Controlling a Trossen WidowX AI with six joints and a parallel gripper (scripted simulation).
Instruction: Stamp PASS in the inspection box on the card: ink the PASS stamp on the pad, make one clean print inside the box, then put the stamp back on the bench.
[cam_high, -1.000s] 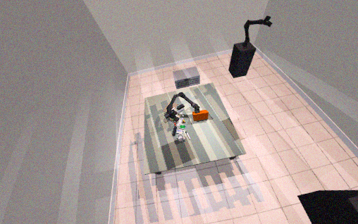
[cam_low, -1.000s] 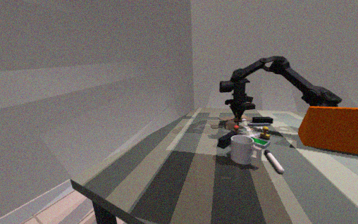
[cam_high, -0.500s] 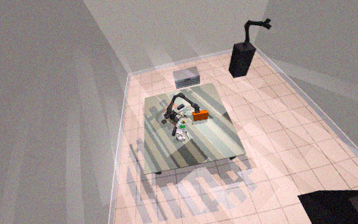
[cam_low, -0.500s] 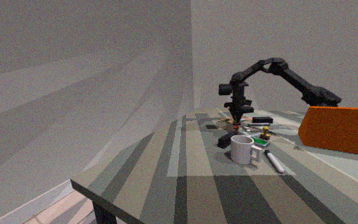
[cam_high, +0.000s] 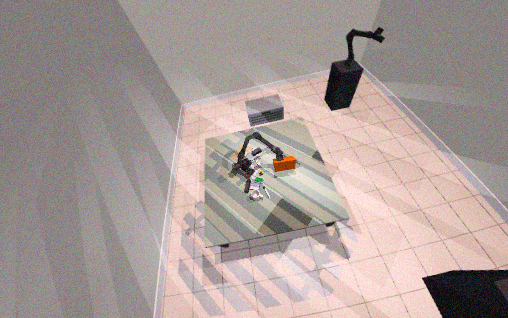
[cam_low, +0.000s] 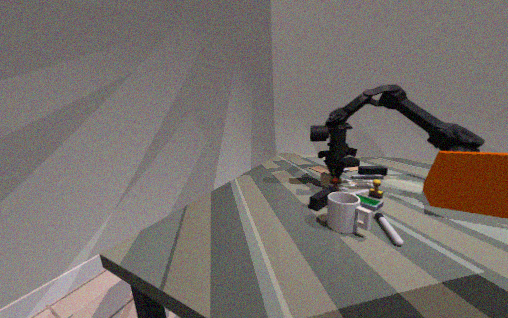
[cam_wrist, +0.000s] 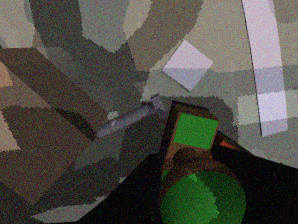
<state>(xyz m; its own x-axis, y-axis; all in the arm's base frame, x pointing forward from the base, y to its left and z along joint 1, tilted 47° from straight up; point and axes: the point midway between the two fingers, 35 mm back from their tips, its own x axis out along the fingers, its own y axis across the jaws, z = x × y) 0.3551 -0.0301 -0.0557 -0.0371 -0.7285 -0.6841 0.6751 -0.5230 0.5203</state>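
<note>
Right now my gripper tip is 4 cm to the right of the red-topped stamp and 3 cm above it. Also, from my gripper tip: green-knobbed stamp right at my gripper tip; yellow-knobbed stamp 14 cm behind, 3 cm below, 2 cm to the left; blue stamp 13 cm to the right, 3 cm below, 2 cm ahead.
</note>
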